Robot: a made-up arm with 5 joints. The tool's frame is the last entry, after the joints.
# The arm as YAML. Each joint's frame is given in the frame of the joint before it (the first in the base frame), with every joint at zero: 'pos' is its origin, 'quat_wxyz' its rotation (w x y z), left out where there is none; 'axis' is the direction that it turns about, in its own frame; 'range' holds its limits. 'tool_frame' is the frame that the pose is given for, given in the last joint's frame.
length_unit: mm
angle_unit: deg
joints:
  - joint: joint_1
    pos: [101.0, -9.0, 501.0]
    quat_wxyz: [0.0, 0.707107, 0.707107, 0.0]
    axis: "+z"
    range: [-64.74, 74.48]
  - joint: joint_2
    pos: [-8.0, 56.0, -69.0]
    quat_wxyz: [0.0, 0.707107, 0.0, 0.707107]
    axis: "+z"
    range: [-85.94, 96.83]
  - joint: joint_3
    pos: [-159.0, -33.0, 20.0]
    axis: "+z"
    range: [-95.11, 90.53]
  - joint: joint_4
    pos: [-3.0, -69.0, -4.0]
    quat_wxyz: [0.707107, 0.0, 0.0, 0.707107]
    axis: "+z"
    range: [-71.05, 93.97]
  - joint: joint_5
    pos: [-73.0, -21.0, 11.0]
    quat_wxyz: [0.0, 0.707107, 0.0, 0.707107]
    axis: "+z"
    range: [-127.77, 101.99]
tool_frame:
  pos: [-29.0, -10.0, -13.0]
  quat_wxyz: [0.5, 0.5, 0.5, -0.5]
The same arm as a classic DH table. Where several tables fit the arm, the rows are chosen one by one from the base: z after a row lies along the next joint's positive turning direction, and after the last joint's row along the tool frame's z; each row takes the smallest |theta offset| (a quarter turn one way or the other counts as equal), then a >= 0, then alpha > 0; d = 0 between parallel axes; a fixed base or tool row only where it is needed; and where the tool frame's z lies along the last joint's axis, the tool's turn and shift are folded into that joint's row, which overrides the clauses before.
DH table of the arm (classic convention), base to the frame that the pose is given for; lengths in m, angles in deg. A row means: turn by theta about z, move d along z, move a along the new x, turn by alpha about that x. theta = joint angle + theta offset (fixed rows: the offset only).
base (fixed): d 0; theta offset -5.09; a 0.1014; alpha 180
joint_1: d -0.57; theta offset -5.09; a 0.056; alpha 90
joint_2: d 0; theta offset -78.27; a 0.1624; alpha 0
joint_3: d 0; theta offset 75.79; a 0.0691; alpha 0
joint_4: d 0.019; theta offset -87.51; a -0.021; alpha 90
joint_5: d -0.086; theta offset -90; a 0.029; alpha -90
tool (fixed): d 0.01; theta offset 90; a 0; alpha 0
Joint limits (deg, base to tool): -64.74..74.48 -85.94..96.83 -95.11..90.53 -71.05..93.97 -127.77..101.99

